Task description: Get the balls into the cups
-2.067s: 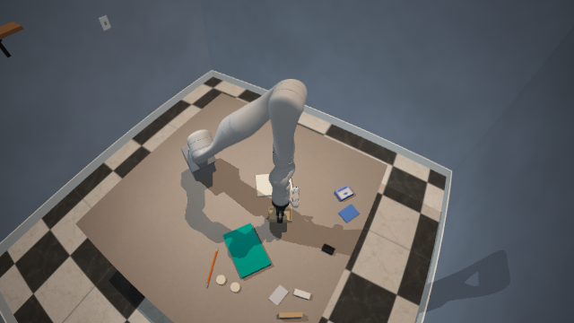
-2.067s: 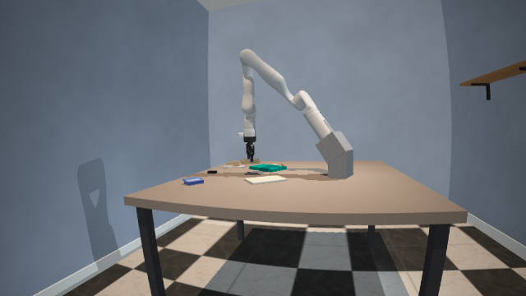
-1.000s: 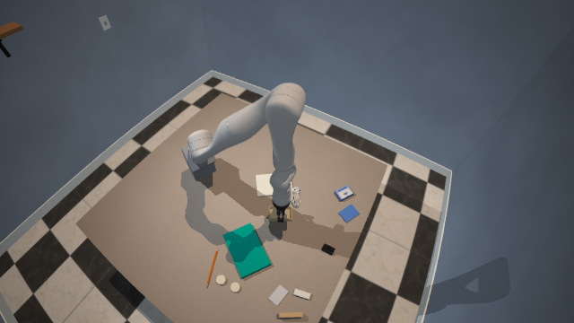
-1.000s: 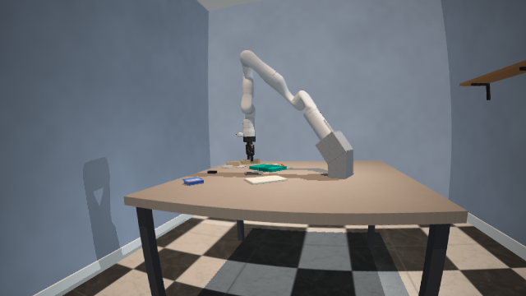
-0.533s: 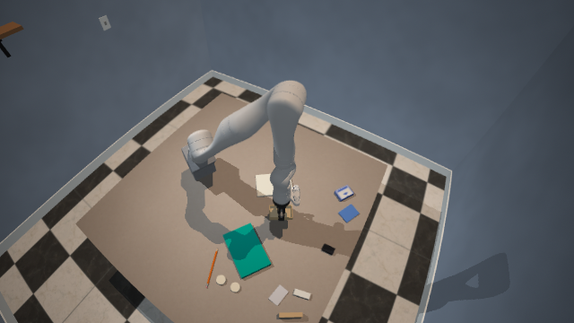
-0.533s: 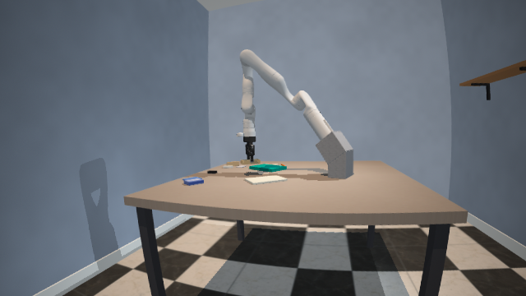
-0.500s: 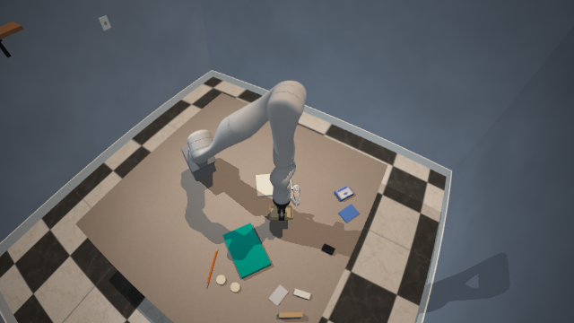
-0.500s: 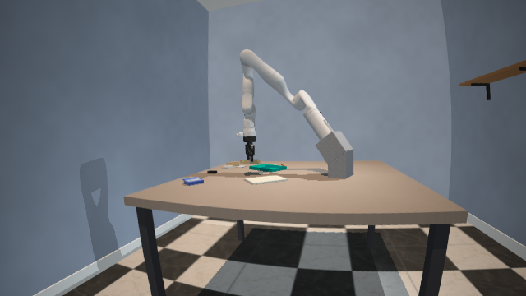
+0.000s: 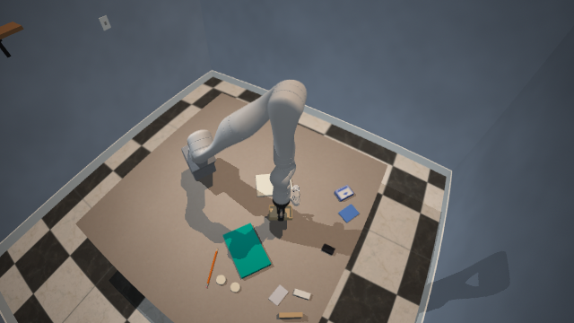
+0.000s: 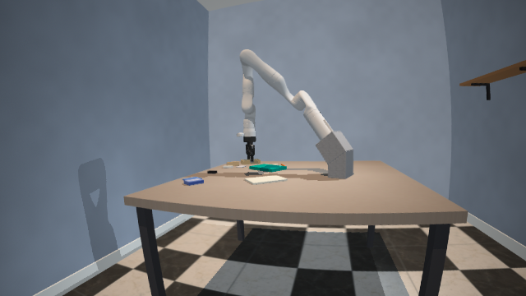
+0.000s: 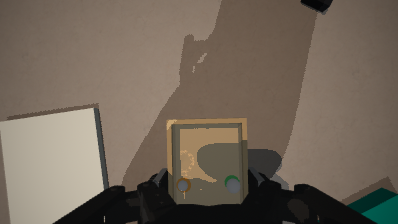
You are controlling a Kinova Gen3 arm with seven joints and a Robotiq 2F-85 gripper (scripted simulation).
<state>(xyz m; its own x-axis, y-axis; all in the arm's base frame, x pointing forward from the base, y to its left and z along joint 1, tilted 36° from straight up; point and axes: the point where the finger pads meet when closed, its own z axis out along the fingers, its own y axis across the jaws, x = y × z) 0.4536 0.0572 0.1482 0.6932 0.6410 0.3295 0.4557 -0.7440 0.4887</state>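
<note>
Right now my hand is 20 mm above the covered wooden puzzle. Round my hand: teal book (220 mm to the right, 80 mm below, 40 mm behind); cream pad (160 mm to the left, 140 mm behind, 90 mm below); black block (280 mm ahead, 80 mm below, 10 mm to the right).
</note>
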